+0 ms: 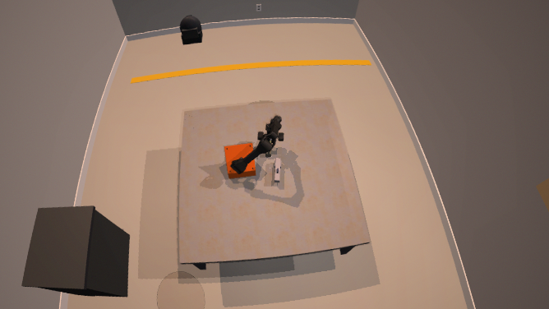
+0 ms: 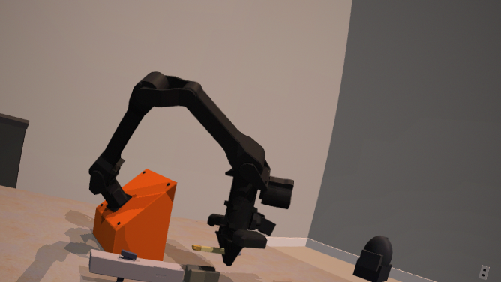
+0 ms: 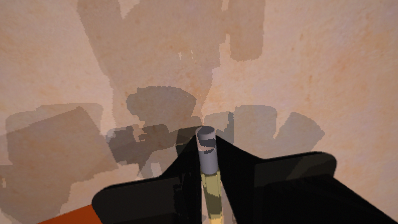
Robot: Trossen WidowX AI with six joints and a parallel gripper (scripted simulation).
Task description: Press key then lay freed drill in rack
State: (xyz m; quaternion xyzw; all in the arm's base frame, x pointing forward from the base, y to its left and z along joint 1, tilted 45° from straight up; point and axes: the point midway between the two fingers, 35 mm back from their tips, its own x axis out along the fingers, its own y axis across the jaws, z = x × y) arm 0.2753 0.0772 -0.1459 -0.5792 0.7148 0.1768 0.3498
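The drill is 1 cm behind my gripper tip, 4 cm to the right of it and 3 cm above it. Round my gripper tip: olive-grey rack 3 cm behind, 4 cm to the right, 4 cm below; key 1 cm behind, 25 cm to the right, 1 cm below.
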